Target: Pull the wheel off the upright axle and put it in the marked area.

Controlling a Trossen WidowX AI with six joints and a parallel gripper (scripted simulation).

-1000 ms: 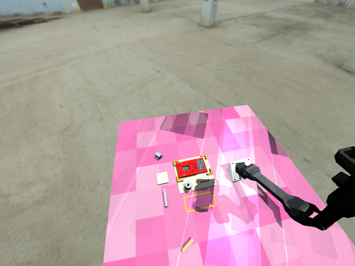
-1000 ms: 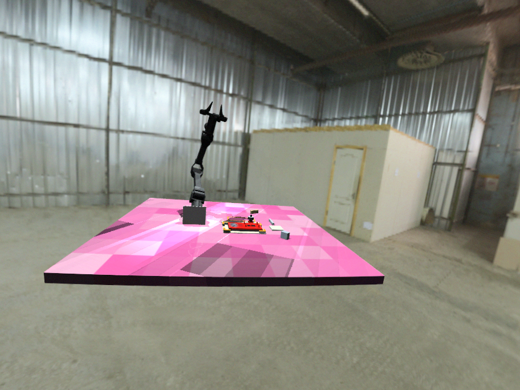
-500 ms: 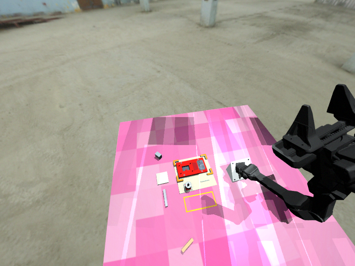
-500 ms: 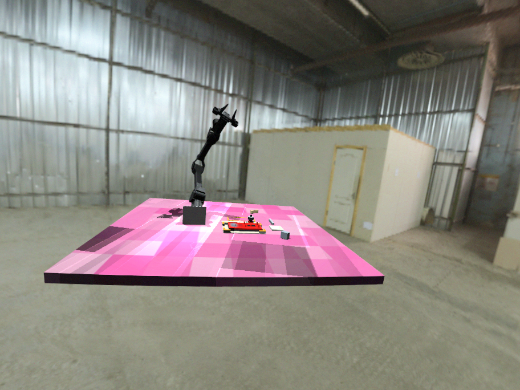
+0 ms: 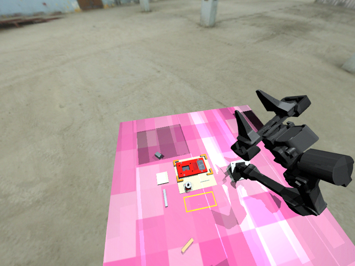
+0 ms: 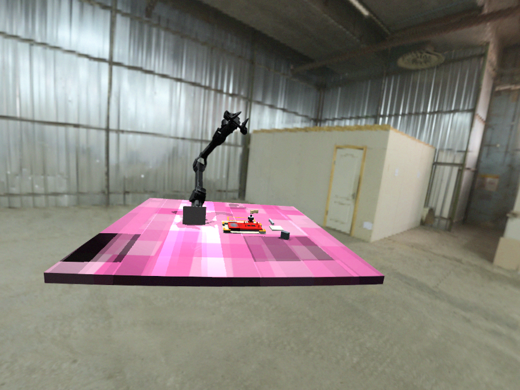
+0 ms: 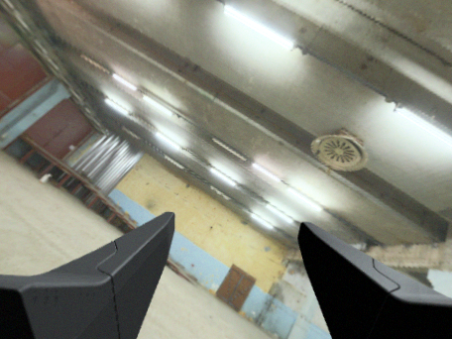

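My gripper tip is 9 cm short of the wheel, 3 cm to the left of it and 65 cm above it. Round my gripper tip: tan stick: 15 cm ahead, 26 cm to the left, 68 cm below; then dark upright axle: 9 cm ahead, 2 cm to the right, 66 cm below; then white square: 25 cm ahead, 11 cm to the right, 69 cm below.
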